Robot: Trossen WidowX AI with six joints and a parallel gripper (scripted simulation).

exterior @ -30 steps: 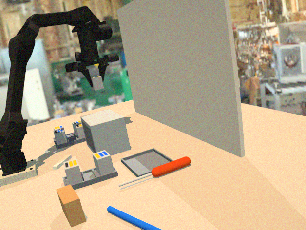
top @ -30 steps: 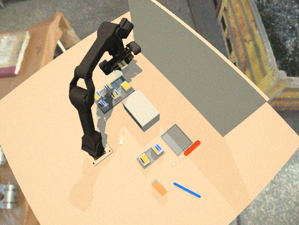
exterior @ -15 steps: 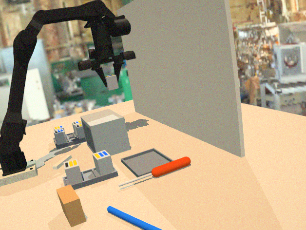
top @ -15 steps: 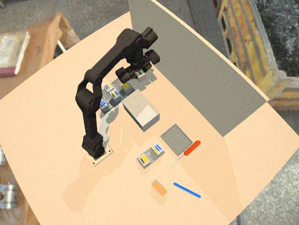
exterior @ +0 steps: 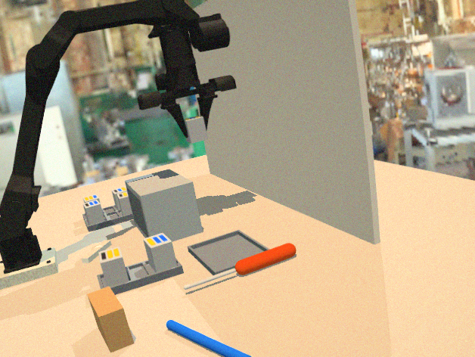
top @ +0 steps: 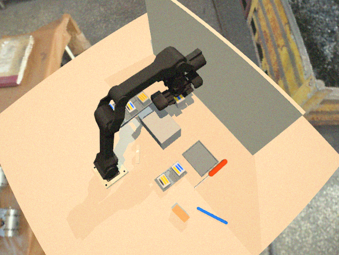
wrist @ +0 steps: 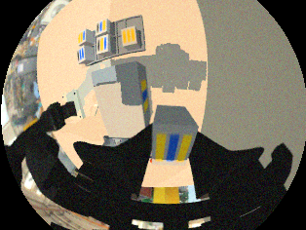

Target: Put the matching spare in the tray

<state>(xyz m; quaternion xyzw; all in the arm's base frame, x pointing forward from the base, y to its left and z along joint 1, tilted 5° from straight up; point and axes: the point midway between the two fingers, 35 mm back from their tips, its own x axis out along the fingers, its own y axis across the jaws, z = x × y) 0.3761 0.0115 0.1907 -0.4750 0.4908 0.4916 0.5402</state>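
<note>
My gripper tip is now 210 mm to the left of the tray, 170 mm above it and 40 mm past it. The rest, counted from my gripper tip: grey wall (140 mm ahead, 60 mm above, 10 mm to the left); then grey spare (20 mm above); then mounted unit (120 mm below, 100 mm behind, 10 mm to the left).
</note>
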